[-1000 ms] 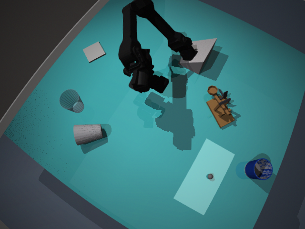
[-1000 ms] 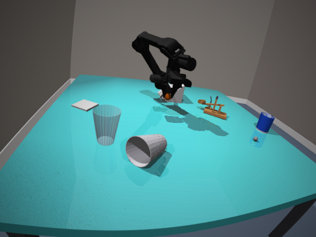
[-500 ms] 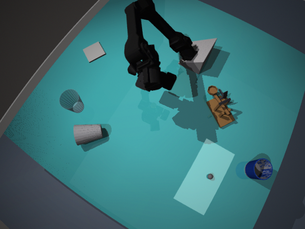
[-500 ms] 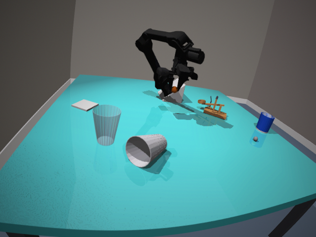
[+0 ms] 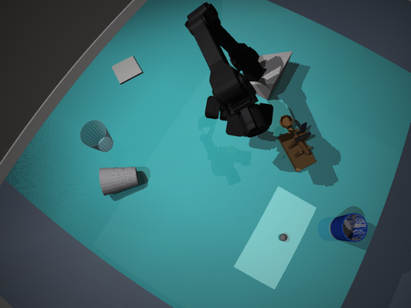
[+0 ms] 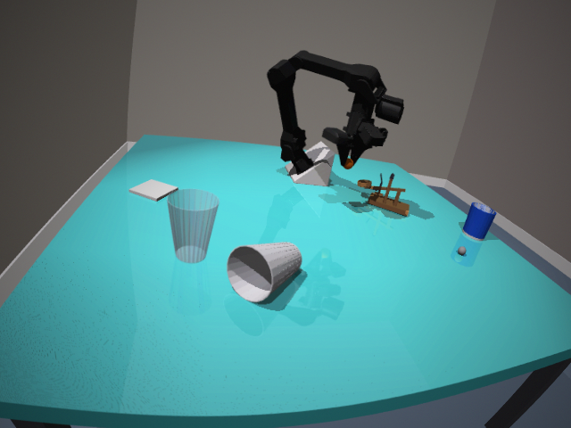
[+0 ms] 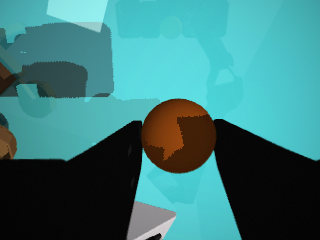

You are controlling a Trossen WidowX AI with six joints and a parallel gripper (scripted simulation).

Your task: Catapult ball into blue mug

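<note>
The wooden catapult lies 130 mm behind my gripper tip, 180 mm to the left of it and 90 mm below it. Round my gripper tip: small grey ball: 190 mm ahead, 340 mm to the left, 130 mm below; clear cup: 310 mm ahead, 360 mm to the right, 110 mm below; orange ball: 10 mm above.
</note>
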